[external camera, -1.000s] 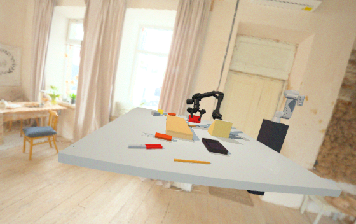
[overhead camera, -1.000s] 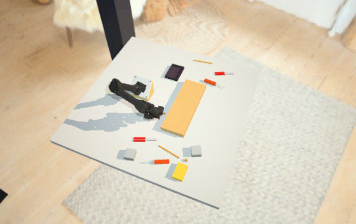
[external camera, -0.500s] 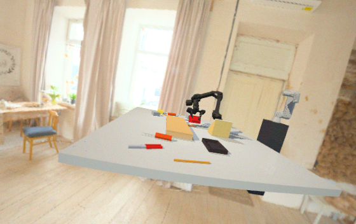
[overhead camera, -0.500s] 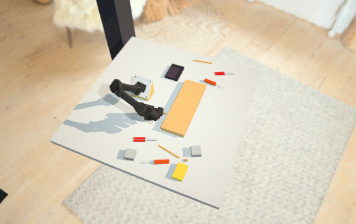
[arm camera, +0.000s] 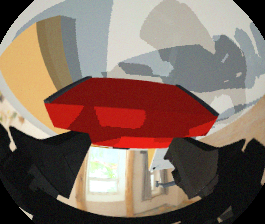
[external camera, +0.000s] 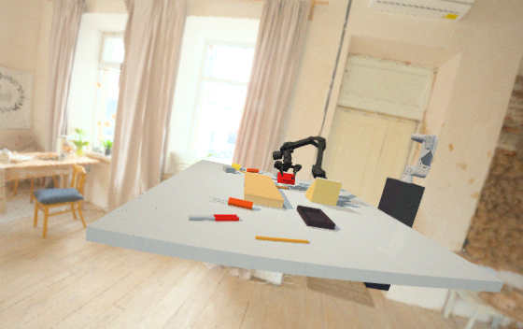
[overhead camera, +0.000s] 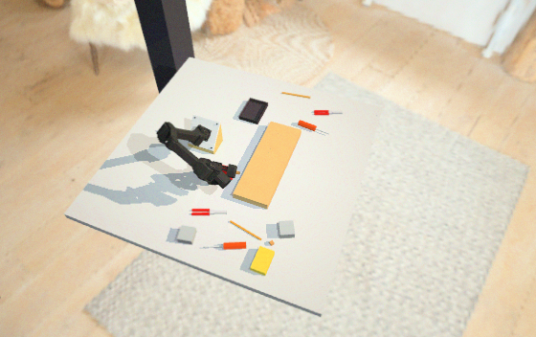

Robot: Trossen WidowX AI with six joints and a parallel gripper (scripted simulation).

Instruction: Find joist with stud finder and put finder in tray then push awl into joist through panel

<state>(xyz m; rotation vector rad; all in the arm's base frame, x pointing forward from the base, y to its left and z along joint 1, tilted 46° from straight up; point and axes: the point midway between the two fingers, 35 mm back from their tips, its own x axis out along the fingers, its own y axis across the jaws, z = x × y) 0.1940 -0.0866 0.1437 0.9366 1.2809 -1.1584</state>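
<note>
Right now the stud finder is 1 cm behind my gripper tip and 1 cm to the right of it. The rest, counted from my gripper tip: dark tray 8 cm behind, 48 cm to the left, 6 cm below; yellow block 40 cm ahead, 32 cm to the right, 6 cm below.
</note>
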